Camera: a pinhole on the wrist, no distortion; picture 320 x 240 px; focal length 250.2 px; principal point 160.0 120.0 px. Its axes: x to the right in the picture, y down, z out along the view. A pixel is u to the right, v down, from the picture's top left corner.
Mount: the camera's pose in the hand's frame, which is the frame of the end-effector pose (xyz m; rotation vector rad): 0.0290 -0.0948 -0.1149 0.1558 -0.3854 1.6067
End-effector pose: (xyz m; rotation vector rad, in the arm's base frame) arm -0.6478 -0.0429 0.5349 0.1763 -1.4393 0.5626
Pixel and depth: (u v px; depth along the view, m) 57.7 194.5 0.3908
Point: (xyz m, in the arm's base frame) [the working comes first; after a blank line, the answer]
In the camera's frame: -0.1598 0.1164 0.3908

-0.6325 -0.4813 0.5223
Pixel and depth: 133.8 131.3 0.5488
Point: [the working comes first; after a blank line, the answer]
In the camera's frame: -0.0575 0.0248 0.5488

-0.8244 -0.5126 0.5999
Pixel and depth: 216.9 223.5 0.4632
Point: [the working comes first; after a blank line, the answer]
In the camera's frame: 0.1053 0.1916 0.4632

-0.8661 -0.3809 0.3936
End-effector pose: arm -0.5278 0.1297 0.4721 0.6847 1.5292 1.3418
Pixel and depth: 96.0 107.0 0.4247
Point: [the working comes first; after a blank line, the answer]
In the camera's frame: -0.1086 -0.0221 0.4247

-0.2453 0.1554 0.1610
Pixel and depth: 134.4 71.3 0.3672
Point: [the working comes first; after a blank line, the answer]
In the camera's frame: -0.0376 -0.0715 0.3672

-0.3007 0.2114 0.2288
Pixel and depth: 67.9 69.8 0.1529
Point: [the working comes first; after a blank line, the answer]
In the camera's frame: -0.0563 -0.0307 0.1529

-0.4979 0.1260 0.2706
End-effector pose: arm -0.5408 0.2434 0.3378 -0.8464 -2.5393 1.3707
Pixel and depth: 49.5 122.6 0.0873
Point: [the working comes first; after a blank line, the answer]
In the camera's frame: -0.0386 0.0009 0.0873

-0.6062 0.2189 0.4910
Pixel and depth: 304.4 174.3 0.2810
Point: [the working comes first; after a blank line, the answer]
In the camera's frame: 0.1622 0.0610 0.2810

-0.5597 0.0439 0.2704
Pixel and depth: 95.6 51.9 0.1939
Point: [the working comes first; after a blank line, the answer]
In the camera's frame: -0.0499 -0.0528 0.1939

-0.6962 0.1452 0.4617
